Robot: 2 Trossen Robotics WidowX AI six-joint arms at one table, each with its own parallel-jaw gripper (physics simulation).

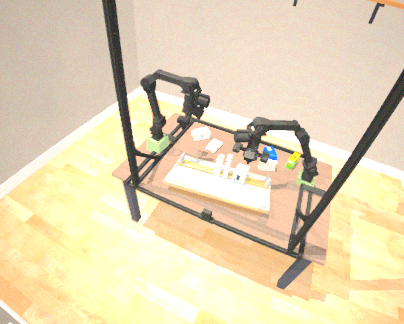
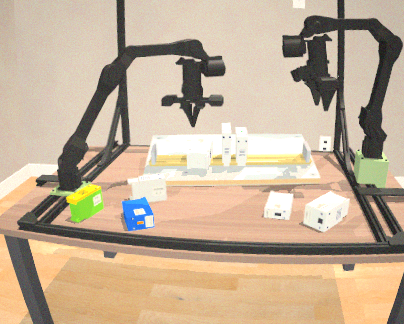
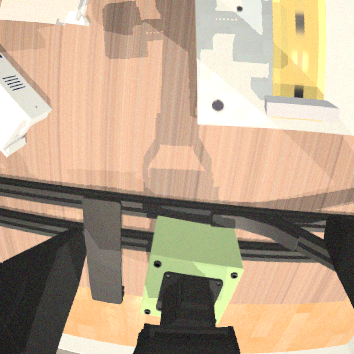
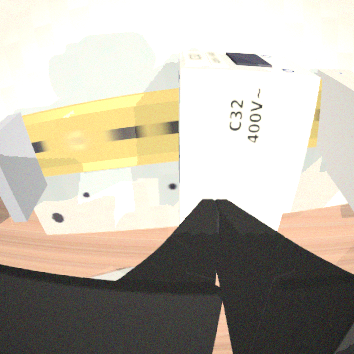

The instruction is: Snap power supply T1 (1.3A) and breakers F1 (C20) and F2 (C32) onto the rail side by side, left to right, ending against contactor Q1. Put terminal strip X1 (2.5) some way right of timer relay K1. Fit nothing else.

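Note:
A yellow rail runs along a white board. A white breaker marked C32 sits on the rail. Two narrow white modules stand on the rail a little apart from it. My right gripper is shut and empty, just above the C32 breaker. My left gripper is open and empty, high at the table's edge near its base. Two white modules lie loose on the table.
A white labelled box, a blue box and a green box with a yellow top lie near the right arm's base. Grey end stops close the rail. A black frame borders the table.

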